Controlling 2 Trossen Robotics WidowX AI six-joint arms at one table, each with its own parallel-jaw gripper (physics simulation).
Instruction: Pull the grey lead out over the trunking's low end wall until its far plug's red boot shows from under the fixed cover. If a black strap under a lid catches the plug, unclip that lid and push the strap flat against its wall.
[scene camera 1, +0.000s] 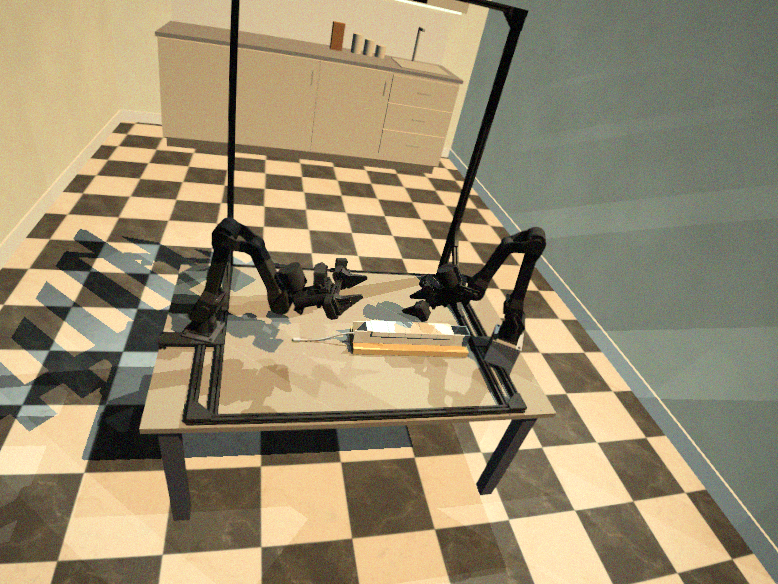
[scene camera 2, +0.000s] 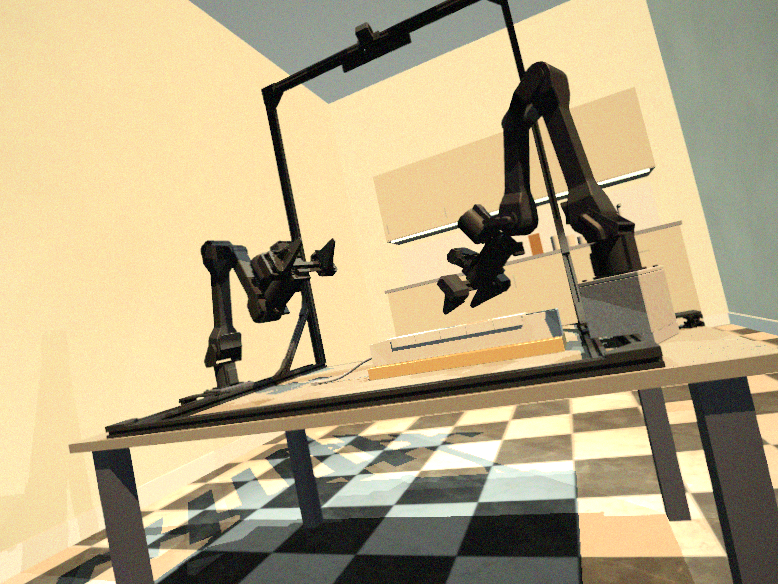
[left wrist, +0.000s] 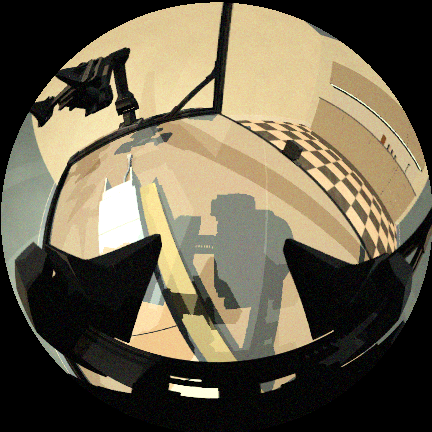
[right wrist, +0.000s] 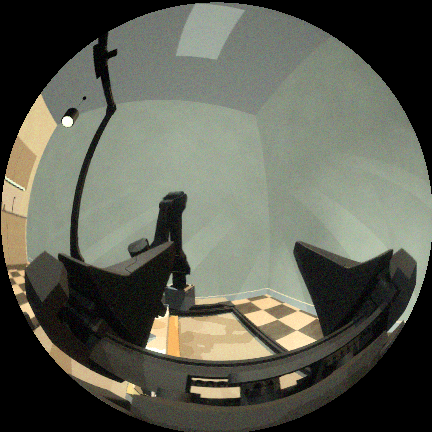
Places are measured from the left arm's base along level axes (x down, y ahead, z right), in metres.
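Pixels of known places: left gripper, fingertip midpoint: (scene camera 1: 406, 303) (scene camera 2: 458, 309) (left wrist: 224, 243); right gripper, fingertip midpoint: (scene camera 1: 365, 286) (scene camera 2: 318, 239) (right wrist: 237, 248); left arm's base, origin of the base link: (scene camera 1: 508, 336) (scene camera 2: 619, 274) (right wrist: 179, 285); right arm's base, origin of the base link: (scene camera 1: 203, 328) (scene camera 2: 228, 385) (left wrist: 130, 122).
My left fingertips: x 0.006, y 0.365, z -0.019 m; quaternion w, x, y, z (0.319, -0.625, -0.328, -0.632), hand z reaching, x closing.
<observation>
For each thing: its top centre in the pictures, then the offset to it from my left fingertips. "spot": a spot on its surface instead. Level surfaces: height alone.
- pale trunking, surface spot: (scene camera 2: 439, 336) (scene camera 1: 404, 336) spot: dx +0.044, dy -0.040, dz -0.111 m
- thin grey lead, surface spot: (left wrist: 127, 172) (scene camera 2: 354, 368) spot: dx +0.085, dy +0.181, dz -0.195 m
- tabletop, its level: dx +0.109 m
The pale trunking (scene camera 1: 408, 338) (scene camera 2: 439, 336) lies on the table with an orange-yellow strip (scene camera 1: 408, 349) (scene camera 2: 465, 359) (left wrist: 165, 237) (right wrist: 173, 336) along one side. White lids (scene camera 1: 380, 326) (left wrist: 120, 215) cover much of its top. The thin grey lead (scene camera 1: 314, 339) (scene camera 2: 345, 375) (left wrist: 128, 172) runs from its left end onto the table in scene camera 1. The red boot and black strap cannot be made out. My left gripper (scene camera 1: 409, 303) (scene camera 2: 459, 308) (left wrist: 224, 243) is open and empty above and behind the trunking. My right gripper (scene camera 1: 363, 287) (scene camera 2: 314, 242) (right wrist: 237, 248) is open and empty, raised beyond the lead's end of the trunking.
A black frame (scene camera 1: 358, 415) (scene camera 2: 377, 393) borders the tabletop (scene camera 1: 351, 392), with tall posts (scene camera 1: 232, 125) (scene camera 2: 282, 163) at the back. The left arm's grey base block (scene camera 1: 502, 352) (scene camera 2: 628, 308) stands near the trunking's right end in scene camera 1. Arm shadows fall across the table.
</observation>
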